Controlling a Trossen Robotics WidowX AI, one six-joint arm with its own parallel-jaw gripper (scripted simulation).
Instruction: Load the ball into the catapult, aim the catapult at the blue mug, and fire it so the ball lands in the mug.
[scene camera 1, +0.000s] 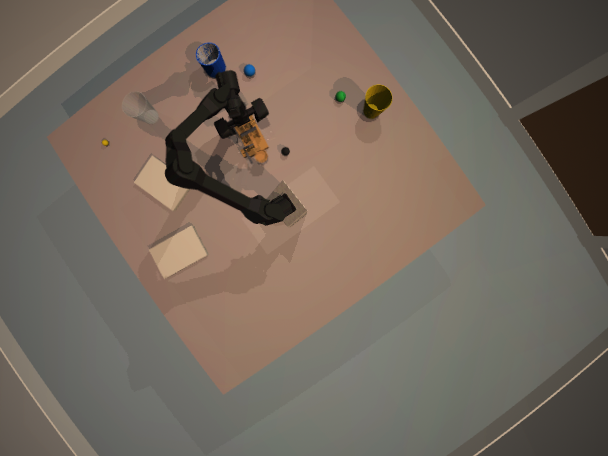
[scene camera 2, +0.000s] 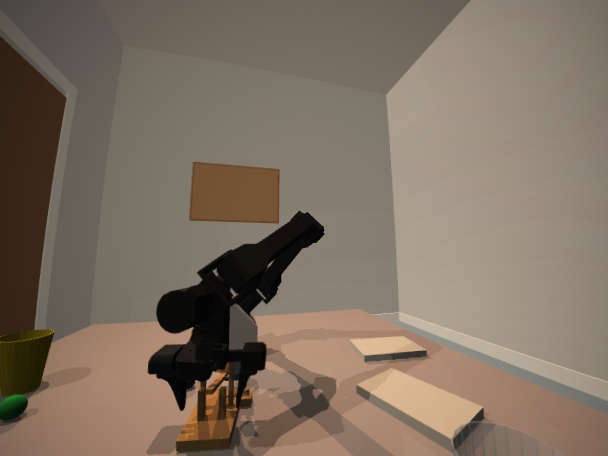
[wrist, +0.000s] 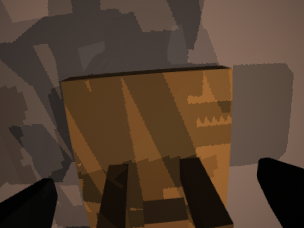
My gripper (scene camera 2: 210, 408) is open, holding nothing. I also see an orange wooden catapult (scene camera 1: 250, 134) and a yellow cup (scene camera 1: 378, 98).
The orange wooden catapult shows as well in the wrist view (wrist: 155, 141). My gripper is seen too in scene camera 1 (scene camera 1: 246, 127) and in the wrist view (wrist: 158, 180). The wrist view does not show the yellow cup: it is out of frame.
